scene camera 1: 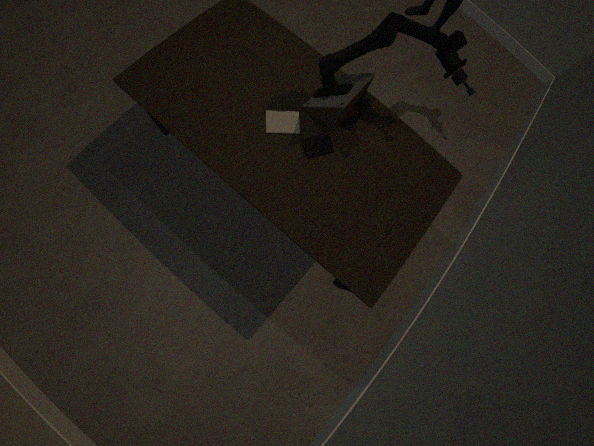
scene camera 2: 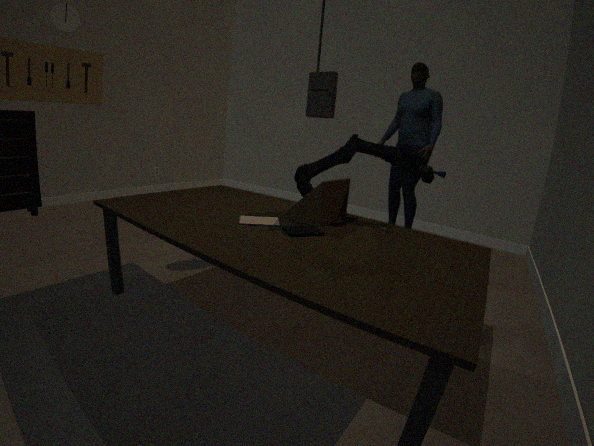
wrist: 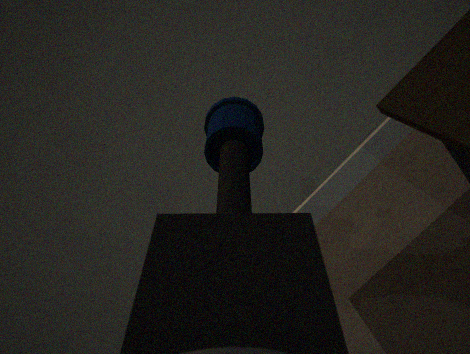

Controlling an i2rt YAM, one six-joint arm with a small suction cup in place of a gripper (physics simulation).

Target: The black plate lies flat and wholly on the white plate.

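Places are measured from the arm's base along level axes (x right, y back, z down), in millimetres.
Where they show: hand, its tool point: (scene camera 1: 472,94) (scene camera 2: 444,174) (wrist: 233,124); arm's base, origin of its link: (scene camera 1: 332,91) (scene camera 2: 312,198).
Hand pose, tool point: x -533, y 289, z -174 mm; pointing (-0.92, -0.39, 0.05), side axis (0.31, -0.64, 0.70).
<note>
Things, the pixels of their top centre, and the offset from my tool point. Level surfaces: height alone.
- white plate, centre of its top: (scene camera 2: 259,220) (scene camera 1: 282,121) dx +649, dy -524, dz +250 mm
- brown table, height of its surface: dz +256 mm
- black plate, centre of its top: (scene camera 2: 303,229) (scene camera 1: 318,145) dx +448, dy -527, dz +246 mm
The white plate (scene camera 1: 282,121) (scene camera 2: 258,220) lies flat on the brown table (scene camera 1: 350,220) (scene camera 2: 380,285). The black plate (scene camera 1: 318,146) (scene camera 2: 303,230) lies flat on the table beside it, close to its corner, and is not on top of it. My gripper (scene camera 1: 471,92) (scene camera 2: 441,174) (wrist: 234,115), a blue suction cup, is open with nothing on it. It hangs in the air beyond the table's edge, far from both plates. Neither plate shows in the wrist view.
The arm's base stands on a slanted block (scene camera 1: 327,103) (scene camera 2: 325,202) right beside the plates. A person in blue (scene camera 2: 420,117) stands behind the table, near the outstretched arm. A grey rug (scene camera 1: 190,200) (scene camera 2: 150,360) lies on the floor in front.
</note>
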